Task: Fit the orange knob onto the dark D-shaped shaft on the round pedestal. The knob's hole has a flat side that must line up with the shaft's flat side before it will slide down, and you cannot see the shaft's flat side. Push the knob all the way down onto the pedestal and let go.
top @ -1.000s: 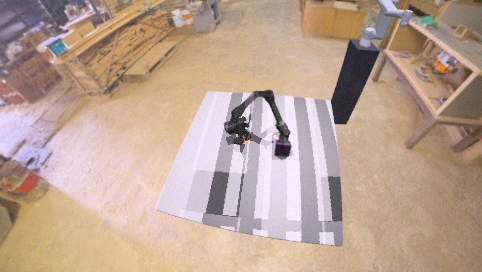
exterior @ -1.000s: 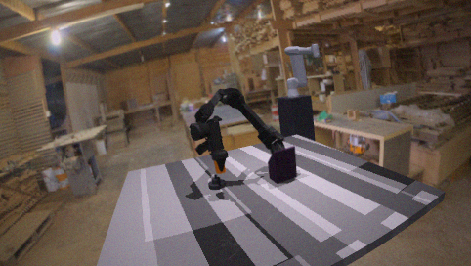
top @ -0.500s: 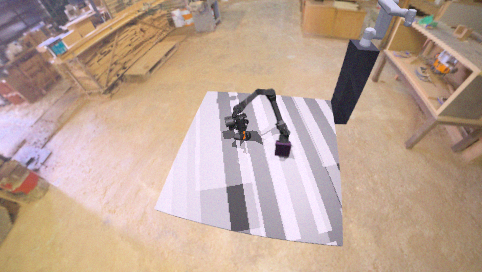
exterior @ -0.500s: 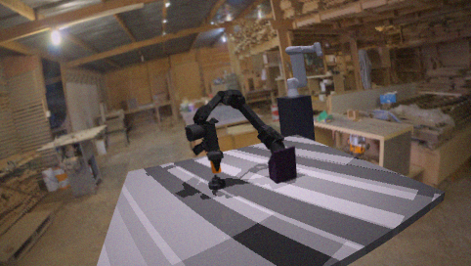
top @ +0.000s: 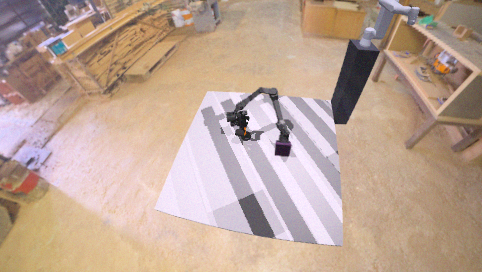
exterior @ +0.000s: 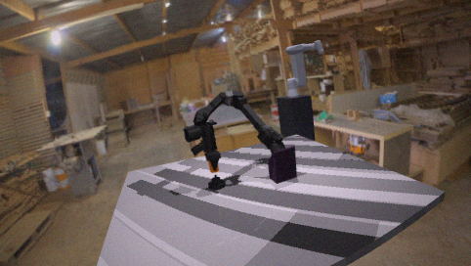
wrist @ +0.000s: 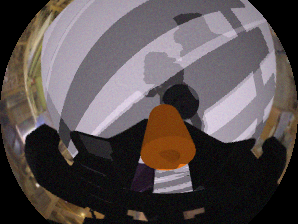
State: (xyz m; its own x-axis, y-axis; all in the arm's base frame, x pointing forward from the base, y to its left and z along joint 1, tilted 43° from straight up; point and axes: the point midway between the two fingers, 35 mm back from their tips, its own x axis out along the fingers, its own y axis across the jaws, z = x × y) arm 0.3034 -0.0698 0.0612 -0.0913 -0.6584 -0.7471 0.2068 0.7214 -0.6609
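Now: gripper tip 7 cm above the dark round pedestal, 4 cm to the left of it and 1 cm past it. Round my gripper tip: orange knob 2 cm above.
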